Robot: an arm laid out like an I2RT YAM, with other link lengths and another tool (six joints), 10 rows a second.
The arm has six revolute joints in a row. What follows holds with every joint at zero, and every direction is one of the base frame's. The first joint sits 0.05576 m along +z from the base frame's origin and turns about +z. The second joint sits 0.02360 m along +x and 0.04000 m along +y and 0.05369 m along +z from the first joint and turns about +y. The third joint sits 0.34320 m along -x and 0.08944 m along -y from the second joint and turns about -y. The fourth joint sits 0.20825 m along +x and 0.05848 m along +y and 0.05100 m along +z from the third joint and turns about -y. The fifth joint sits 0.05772 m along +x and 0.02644 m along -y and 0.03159 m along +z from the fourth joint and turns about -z. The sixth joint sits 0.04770 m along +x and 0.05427 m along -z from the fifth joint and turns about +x. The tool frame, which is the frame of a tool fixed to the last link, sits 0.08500 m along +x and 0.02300 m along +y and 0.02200 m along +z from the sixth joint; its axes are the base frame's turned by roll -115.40, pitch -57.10 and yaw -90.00 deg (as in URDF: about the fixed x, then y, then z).
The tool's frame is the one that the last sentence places.
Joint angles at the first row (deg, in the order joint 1, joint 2, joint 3, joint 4, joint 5, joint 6):
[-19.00, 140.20, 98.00, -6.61, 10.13, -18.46]
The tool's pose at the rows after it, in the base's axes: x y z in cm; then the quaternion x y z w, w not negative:
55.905 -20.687 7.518 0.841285 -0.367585 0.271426 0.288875
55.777 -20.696 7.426 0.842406 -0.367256 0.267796 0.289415
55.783 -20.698 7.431 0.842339 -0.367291 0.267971 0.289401
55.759 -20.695 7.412 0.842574 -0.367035 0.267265 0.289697
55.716 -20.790 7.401 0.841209 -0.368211 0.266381 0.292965
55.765 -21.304 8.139 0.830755 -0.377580 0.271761 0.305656
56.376 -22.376 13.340 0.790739 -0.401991 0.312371 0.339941
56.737 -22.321 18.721 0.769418 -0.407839 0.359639 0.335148
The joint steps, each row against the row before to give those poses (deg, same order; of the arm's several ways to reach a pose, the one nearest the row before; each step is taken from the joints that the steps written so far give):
[-0.11, 0.00, 0.00, -0.13, 0.00, 0.00]
[-0.05, 0.00, -0.01, -0.44, 0.02, 0.00]
[0.00, 0.00, 0.01, 0.02, 0.00, 0.00]
[0.00, 0.00, 0.00, -0.09, 0.02, -0.02]
[0.00, 0.00, -0.01, -0.04, 0.44, 0.02]
[0.00, -0.54, 0.27, 0.20, 1.95, 0.37]
[0.53, -3.79, 2.40, -0.18, 5.74, 0.29]
[0.15, -4.11, 1.99, 0.07, 0.05, -0.64]

